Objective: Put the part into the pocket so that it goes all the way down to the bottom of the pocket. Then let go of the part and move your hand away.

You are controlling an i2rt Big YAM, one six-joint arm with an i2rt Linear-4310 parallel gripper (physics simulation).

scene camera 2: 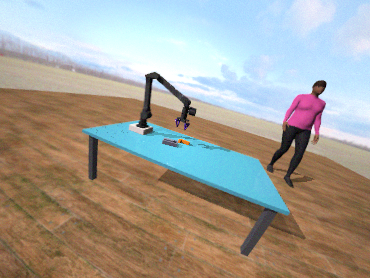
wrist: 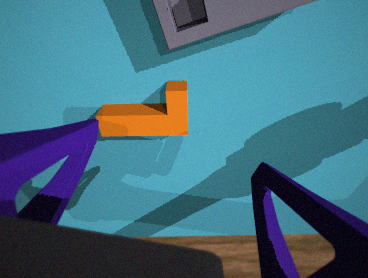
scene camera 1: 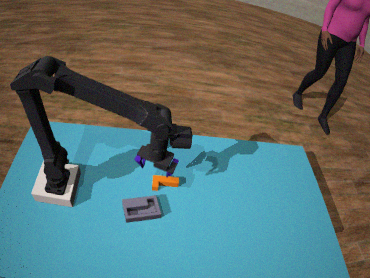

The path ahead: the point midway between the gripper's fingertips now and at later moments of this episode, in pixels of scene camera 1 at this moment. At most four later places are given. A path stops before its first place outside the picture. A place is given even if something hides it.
My gripper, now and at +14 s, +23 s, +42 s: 155, 171; 137, 203; 165, 139; 158, 187. At the last of these places it grips an orange L-shaped part.
